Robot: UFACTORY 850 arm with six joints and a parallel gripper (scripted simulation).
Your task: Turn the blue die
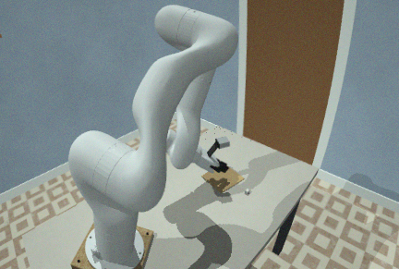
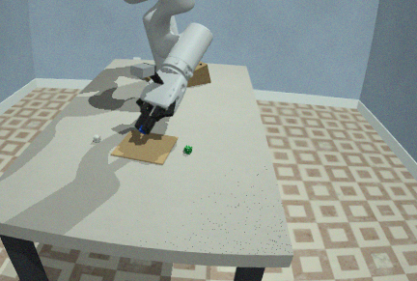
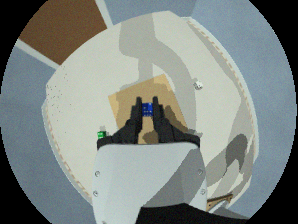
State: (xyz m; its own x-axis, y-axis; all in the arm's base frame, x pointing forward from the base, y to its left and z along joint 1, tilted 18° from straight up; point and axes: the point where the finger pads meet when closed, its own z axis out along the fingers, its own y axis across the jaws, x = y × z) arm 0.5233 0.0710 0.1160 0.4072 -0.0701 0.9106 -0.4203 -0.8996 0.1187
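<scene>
My hand is 6 cm above the tan mat. Also, from my hand: blue die: 1 cm ahead, 2 cm below; then white die: 1 cm ahead, 14 cm to the right, 6 cm below; then green die: 1 cm ahead, 11 cm to the left, 6 cm below.
</scene>
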